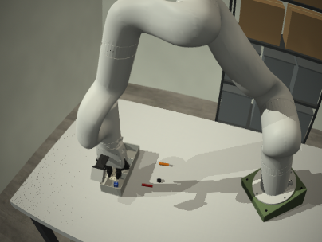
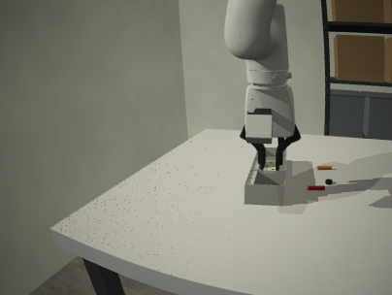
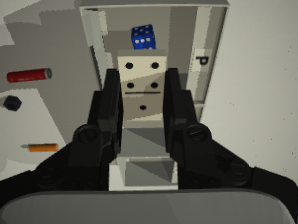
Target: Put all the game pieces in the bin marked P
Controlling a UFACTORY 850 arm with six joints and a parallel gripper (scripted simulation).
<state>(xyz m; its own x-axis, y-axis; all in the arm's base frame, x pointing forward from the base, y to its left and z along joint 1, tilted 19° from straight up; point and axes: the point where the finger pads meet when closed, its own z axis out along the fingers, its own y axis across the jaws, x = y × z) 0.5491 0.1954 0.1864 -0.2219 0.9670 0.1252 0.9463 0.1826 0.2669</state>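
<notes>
Right now the beige tile is 2 cm below my hand. From my hand the other things lie so: red stick 10 cm behind, 7 cm to the right, 8 cm below; blue die 7 cm below; grey bin 3 cm ahead, 8 cm to the right, 7 cm below.
</notes>
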